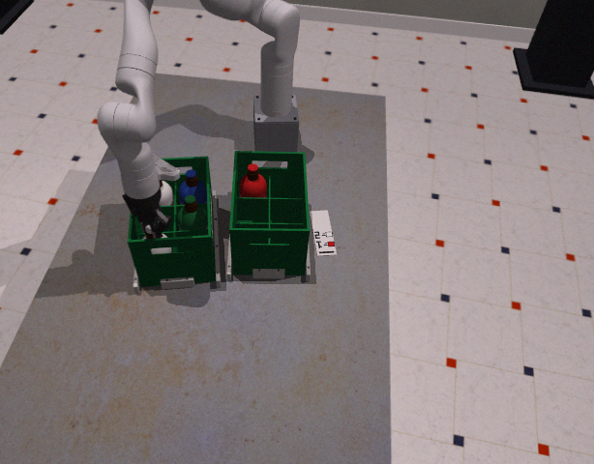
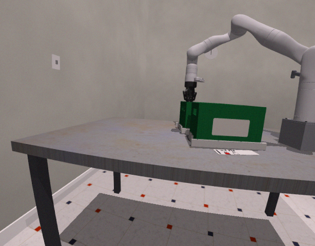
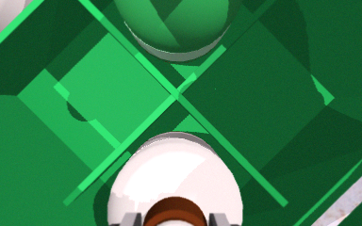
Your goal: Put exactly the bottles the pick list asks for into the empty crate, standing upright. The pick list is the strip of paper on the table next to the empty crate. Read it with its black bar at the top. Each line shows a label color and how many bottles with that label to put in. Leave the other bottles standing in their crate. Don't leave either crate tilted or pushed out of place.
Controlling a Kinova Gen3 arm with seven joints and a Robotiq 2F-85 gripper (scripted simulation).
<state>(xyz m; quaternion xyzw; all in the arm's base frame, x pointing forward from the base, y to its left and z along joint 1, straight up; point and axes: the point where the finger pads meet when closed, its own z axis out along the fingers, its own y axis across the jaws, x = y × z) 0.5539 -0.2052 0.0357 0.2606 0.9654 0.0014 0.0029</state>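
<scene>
The green bottle lies 11 cm behind my hand, 7 cm below it and 6 cm to the left of it. Also, from my hand: red-label bottle (24 cm behind, 19 cm to the left, 7 cm below); blue bottle (19 cm behind, 7 cm below, 4 cm to the left); pick list (39 cm to the left, 19 cm behind, 16 cm below).
</scene>
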